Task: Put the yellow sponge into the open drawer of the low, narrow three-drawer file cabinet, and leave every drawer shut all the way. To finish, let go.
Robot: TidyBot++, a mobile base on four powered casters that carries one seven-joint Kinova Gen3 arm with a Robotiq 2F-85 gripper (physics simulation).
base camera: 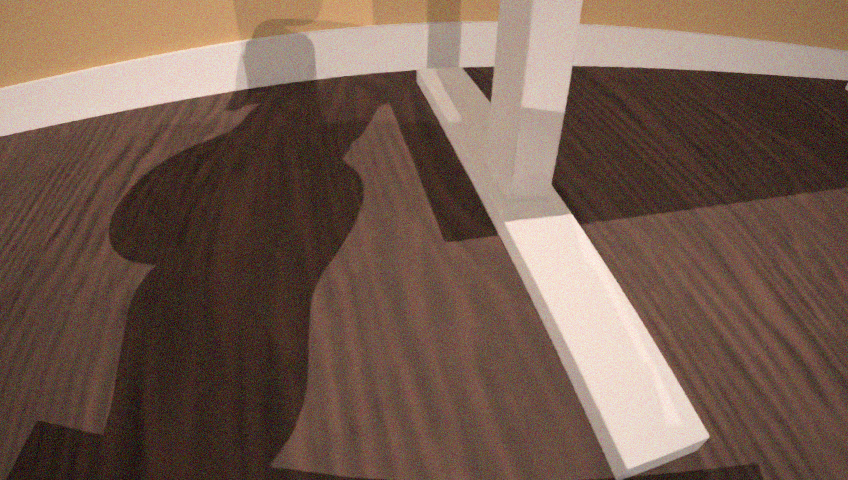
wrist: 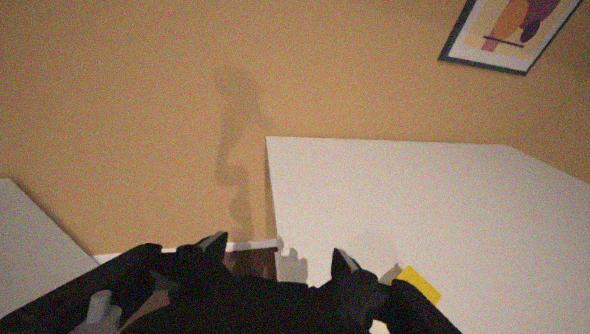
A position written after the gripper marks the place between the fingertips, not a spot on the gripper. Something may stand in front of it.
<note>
In view: the gripper (wrist: 279, 252), a white table (base camera: 638, 411) and a white baseboard (base camera: 245, 64).
The white table is seen too in the wrist view (wrist: 492, 229).
</note>
